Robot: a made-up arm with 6 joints.
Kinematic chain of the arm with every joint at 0, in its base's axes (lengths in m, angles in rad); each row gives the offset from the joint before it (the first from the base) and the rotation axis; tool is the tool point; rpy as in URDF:
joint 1: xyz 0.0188 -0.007 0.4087 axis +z
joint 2: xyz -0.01 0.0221 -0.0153 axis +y
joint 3: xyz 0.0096 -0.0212 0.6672 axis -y
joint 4: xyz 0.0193 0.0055 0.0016 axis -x
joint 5: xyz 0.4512 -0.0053 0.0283 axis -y
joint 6: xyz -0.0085 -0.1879 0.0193 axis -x
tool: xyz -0.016 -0.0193 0.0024 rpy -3.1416 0 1.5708
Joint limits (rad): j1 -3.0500..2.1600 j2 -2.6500..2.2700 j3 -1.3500..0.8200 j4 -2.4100..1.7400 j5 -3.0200..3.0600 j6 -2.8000..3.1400
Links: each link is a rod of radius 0.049 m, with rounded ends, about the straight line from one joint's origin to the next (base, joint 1, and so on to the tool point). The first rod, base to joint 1, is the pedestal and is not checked.
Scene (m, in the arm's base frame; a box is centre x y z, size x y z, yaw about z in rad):
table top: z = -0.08
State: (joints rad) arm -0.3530 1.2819 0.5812 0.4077 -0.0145 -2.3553
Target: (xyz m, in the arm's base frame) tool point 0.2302 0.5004 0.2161
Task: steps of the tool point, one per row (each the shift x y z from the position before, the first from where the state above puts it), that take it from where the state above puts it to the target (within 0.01 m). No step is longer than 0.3 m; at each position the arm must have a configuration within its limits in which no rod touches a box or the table.
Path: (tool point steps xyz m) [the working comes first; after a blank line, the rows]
Joints at the target: 1.4883 1.1481 -0.7242 0.1256 0.0455 -2.3959
Straight joint move there: clear.

1: 0.0485 0.2580 -0.0569
2: -0.0305 0.2473 -0.0476
3: -0.0972 0.2119 -0.0365
4: -0.1444 0.1594 -0.0236
5: -0.1684 0.0987 -0.0097
6: -0.1695 0.0396 0.0049
7: -0.1520 -0.0100 0.0198

